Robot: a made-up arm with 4 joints. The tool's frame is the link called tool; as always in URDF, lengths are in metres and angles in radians.
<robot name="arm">
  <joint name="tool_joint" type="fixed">
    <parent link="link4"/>
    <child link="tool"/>
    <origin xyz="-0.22 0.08 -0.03"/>
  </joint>
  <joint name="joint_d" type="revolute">
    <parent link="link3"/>
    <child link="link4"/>
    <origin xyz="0.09 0 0.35"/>
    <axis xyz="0 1 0"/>
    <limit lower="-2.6" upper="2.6"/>
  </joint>
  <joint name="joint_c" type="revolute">
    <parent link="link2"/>
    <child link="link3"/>
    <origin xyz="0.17 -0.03 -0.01"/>
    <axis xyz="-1 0 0"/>
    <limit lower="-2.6" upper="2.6"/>
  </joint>
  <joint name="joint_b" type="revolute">
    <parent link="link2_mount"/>
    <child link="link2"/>
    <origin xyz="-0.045 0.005 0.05"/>
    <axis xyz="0 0 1"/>
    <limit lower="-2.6" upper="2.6"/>
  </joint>
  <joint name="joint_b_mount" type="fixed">
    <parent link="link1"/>
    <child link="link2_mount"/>
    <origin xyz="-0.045 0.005 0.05"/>
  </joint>
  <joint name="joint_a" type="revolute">
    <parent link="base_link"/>
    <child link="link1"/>
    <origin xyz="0 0 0.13"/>
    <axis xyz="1 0 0"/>
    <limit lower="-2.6" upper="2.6"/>
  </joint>
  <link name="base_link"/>
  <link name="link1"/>
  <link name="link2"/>
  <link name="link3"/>
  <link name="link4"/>
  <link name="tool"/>
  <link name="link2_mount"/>
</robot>
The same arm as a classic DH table. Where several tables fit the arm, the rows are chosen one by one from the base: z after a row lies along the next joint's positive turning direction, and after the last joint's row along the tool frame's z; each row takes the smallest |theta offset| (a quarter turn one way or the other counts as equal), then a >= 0, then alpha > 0; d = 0 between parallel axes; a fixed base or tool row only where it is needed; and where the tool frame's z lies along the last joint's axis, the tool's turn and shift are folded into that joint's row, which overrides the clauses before.
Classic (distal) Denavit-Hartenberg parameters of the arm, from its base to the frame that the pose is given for. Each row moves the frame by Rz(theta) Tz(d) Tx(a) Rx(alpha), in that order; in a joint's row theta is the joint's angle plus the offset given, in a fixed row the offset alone. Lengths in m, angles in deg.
base (fixed): a 0; alpha 90; d 0.13; theta_offset 90
joint_a: a 0.01; alpha -90; d -0.09; theta_offset 0
joint_b: a -0.03; alpha -90; d 0.09; theta_offset 0
joint_c: a 0.35; alpha -90; d -0.26; theta_offset -90
joint_d: a 0.22; alpha -90; d 0.08; theta_offset -90
tool (fixed): a 0; alpha 0; d -0.03; theta_offset 180
Joint limits (deg, base to tool): -148.97..148.97 -148.97..148.97 -148.97..148.97 -148.97..148.97

